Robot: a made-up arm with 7 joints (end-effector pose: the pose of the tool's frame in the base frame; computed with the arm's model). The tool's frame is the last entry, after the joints.
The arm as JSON. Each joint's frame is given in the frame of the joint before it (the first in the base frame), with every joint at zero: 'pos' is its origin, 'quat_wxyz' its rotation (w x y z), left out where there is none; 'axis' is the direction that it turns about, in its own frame. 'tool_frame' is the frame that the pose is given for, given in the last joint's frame.
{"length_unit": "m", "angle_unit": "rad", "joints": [
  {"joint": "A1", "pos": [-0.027, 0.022, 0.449], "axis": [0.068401, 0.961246, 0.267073]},
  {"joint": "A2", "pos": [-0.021, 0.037, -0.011], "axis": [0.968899, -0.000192, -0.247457]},
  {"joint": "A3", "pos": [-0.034, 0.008, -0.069], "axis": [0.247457, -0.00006, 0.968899]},
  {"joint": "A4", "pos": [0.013, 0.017, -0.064], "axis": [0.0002, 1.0, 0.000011]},
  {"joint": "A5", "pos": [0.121, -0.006, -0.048], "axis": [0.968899, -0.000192, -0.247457]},
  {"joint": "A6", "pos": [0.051, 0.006, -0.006], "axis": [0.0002, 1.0, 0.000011]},
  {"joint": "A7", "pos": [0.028, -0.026, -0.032], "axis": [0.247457, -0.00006, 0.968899]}
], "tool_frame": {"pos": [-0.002, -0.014, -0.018]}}
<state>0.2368 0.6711 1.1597 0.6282 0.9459 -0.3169 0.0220</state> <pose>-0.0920 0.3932 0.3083 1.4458 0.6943 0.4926</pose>
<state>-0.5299 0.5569 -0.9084 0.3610 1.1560 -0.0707 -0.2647</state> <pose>0.1741 0.0527 0.1724 1.7419 -0.1666 -1.4476</pose>
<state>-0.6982 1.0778 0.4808 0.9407 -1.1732 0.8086 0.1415</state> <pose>0.1718 0.2858 0.3798 -0.6794 0.2412 0.7050</pose>
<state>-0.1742 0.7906 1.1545 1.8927 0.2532 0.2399 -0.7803</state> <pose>-0.1039 0.2164 0.1685 -0.8238 1.0253 0.5743</pose>
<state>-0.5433 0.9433 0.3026 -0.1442 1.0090 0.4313 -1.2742</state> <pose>0.1732 0.2280 0.4640 1.3475 0.6055 -0.2426</pose>
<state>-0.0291 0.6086 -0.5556 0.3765 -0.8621 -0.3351 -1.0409</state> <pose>0.0535 0.0756 0.1479 -0.5753 0.1731 -1.0661</pose>
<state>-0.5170 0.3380 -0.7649 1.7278 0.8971 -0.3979 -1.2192</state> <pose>0.0152 0.2210 0.1240 0.3897 1.8960 -1.9907</pose>
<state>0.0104 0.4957 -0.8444 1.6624 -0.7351 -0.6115 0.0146</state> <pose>-0.1560 0.2248 0.1265 0.6031 1.0294 0.0509</pose>
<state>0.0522 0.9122 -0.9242 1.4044 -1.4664 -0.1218 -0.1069</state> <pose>-0.1187 0.2931 0.1797 0.3940 1.1074 0.7167</pose>
